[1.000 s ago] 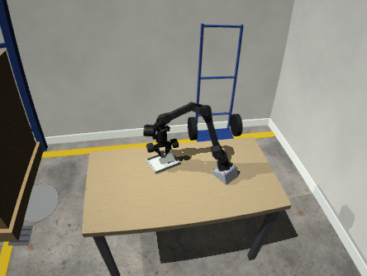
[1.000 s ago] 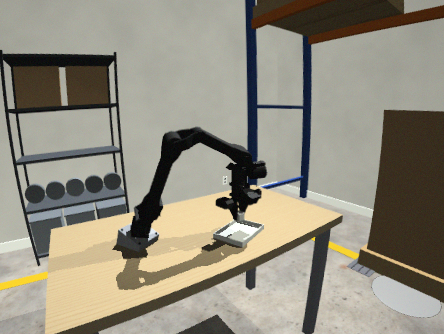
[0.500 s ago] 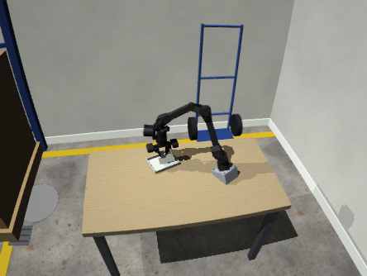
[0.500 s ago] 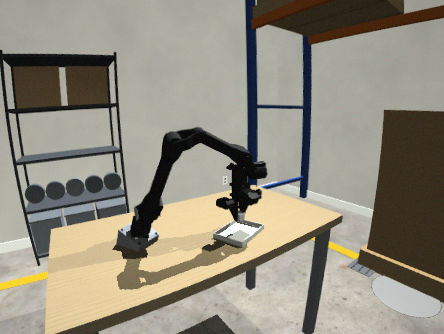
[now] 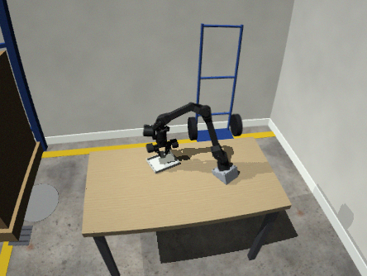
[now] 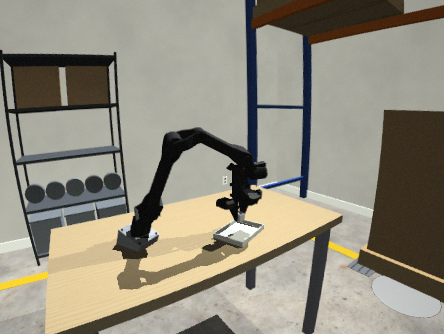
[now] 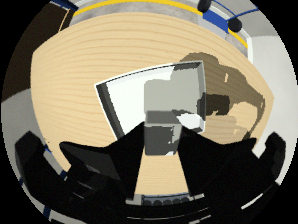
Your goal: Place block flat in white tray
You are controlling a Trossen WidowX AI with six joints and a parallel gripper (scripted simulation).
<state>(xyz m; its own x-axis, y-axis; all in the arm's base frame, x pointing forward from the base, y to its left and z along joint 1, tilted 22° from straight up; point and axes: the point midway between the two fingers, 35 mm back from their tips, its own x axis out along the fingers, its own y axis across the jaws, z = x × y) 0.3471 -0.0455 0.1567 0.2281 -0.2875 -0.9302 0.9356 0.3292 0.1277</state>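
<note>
Now: the white tray 90 mm below my hand. Round my hand: small grey block (20 mm below).
</note>
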